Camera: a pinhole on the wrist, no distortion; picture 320 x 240 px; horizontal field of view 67.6 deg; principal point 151.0 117.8 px. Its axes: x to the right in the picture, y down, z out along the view. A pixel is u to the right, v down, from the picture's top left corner.
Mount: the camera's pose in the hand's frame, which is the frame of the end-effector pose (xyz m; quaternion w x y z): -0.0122 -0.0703 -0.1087 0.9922 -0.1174 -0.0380 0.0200
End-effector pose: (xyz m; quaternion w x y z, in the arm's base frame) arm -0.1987 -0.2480 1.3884 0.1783 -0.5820 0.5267 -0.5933
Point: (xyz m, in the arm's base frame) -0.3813 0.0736 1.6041
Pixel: behind the camera
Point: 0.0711 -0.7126 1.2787
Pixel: 283 152
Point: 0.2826 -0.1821 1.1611
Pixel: 51 84
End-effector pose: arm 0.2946 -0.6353 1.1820 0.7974 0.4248 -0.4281 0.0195
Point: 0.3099 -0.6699 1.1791
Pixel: 231 136
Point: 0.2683 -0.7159 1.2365
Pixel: 243 136
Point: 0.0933 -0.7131 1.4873
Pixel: 243 230
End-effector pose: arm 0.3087 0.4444 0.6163 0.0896 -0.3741 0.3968 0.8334
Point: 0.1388 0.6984 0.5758
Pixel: 254 21
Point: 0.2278 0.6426 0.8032
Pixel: 115 116
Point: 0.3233 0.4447 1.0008
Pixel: outside the picture
